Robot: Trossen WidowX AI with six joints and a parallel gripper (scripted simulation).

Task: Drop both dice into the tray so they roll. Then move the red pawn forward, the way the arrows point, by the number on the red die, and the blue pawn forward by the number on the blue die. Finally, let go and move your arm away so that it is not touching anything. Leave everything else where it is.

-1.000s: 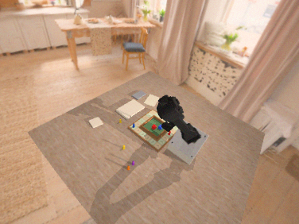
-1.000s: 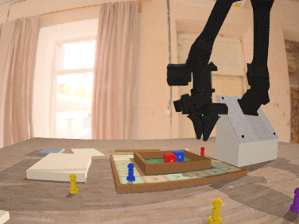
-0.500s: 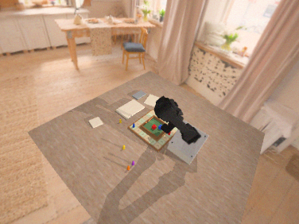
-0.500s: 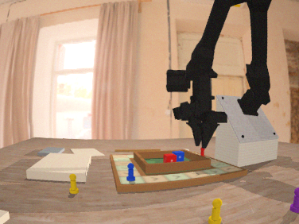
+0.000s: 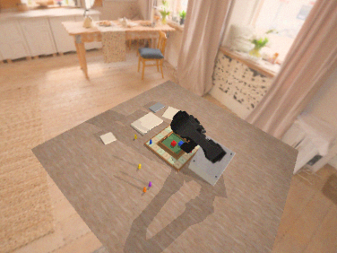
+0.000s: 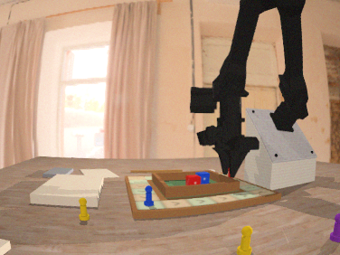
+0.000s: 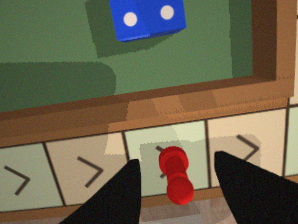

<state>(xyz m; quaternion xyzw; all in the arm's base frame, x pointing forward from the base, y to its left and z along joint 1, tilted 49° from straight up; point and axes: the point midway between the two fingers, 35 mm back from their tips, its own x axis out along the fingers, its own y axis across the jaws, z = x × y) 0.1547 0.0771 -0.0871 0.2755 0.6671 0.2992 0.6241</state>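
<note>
The blue pawn is 210 mm ahead of my gripper tip and 150 mm to the left of it. Also, from my gripper tip: green tray 110 mm ahead, 30 mm to the left, 20 mm below; then red pawn right at my gripper tip; then thin wooden stick 150 mm ahead, 230 mm to the right, 20 mm below.
</note>
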